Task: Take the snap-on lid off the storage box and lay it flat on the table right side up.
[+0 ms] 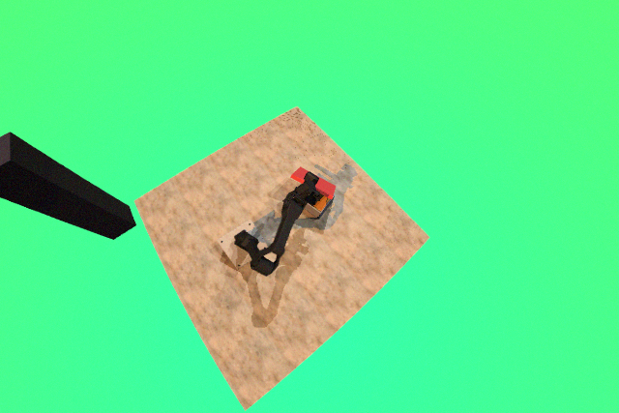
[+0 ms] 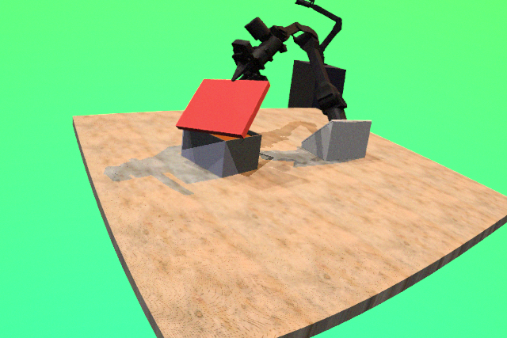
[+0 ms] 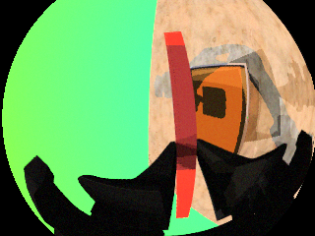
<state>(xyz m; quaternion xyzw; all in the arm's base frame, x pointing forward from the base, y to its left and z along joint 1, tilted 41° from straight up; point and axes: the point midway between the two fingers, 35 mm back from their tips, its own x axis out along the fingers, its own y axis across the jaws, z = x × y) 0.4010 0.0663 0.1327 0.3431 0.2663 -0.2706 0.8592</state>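
Right now the flat red lid is 6 cm below my gripper tip, 5 cm ahead of it and 4 cm to the left of it. Round my gripper tip: grey storage box 19 cm below, 3 cm ahead, 1 cm to the left.
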